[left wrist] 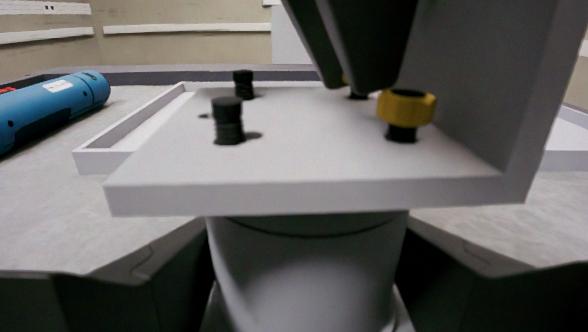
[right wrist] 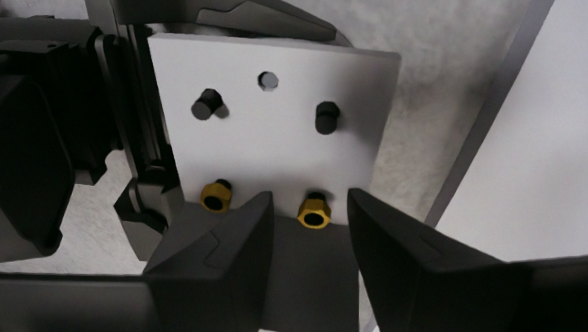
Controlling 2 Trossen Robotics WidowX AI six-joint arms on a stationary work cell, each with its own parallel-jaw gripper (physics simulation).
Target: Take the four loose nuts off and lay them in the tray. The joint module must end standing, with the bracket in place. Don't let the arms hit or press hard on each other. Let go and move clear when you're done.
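Places are measured from the left arm's base along level axes (x ahead, y left, z up), in millimetres.
Where they show: left gripper, between the fingertips: [left wrist: 301, 220] [right wrist: 324, 102]; right gripper, between the fingertips: [left wrist: 356, 89] [right wrist: 310, 201].
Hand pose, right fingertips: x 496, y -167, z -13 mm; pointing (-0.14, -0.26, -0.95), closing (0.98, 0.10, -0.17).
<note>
After its pixels a point has its place.
The joint module [left wrist: 310, 275] @[y -149, x 452, z -42 mm] stands upright with the white bracket [left wrist: 300, 155] @[y -147, x 455, z -16 mm] [right wrist: 280, 155] @[y -151, x 484, z -16 mm] on top. Two yellow nuts sit on bracket studs: one nut [left wrist: 406, 107] @[y -167, x 458, z -8 mm] [right wrist: 216, 196] @[y -165, x 464, z -7 mm] is nearer the left gripper. The other nut [right wrist: 314, 213] @[y -165, x 498, z -6 mm] is mostly hidden behind a right finger in the left wrist view. Two black studs [left wrist: 227, 120] @[y -134, x 460, z -11 mm] [left wrist: 243, 84] @[y -133, x 495, z -11 mm] [right wrist: 206, 104] @[y -131, x 464, z -8 mm] [right wrist: 327, 118] @[y -130, x 498, z -8 mm] are bare. My left gripper [left wrist: 301, 220] @[y -151, x 496, z -61 mm] is shut on the module's round body below the bracket. My right gripper [right wrist: 310, 201] @[y -167, x 496, z -13 mm] [left wrist: 356, 89] @[y -167, x 496, z -13 mm] is open, its fingertips either side of the farther nut, without gripping it.
A shallow white tray [left wrist: 102, 162] @[y -32, x 576, z -74 mm] lies behind the bracket at the left. Another pale tray-like thing [left wrist: 565, 161] @[y -334, x 571, z -74 mm] shows at the right. A blue cylindrical tool [left wrist: 60, 105] @[y 51, x 666, z -60 mm] lies at far left. The bracket's upright wall [left wrist: 470, 75] @[y -180, x 462, z -3 mm] rises beside the nuts. The left arm is close by in the right wrist view.
</note>
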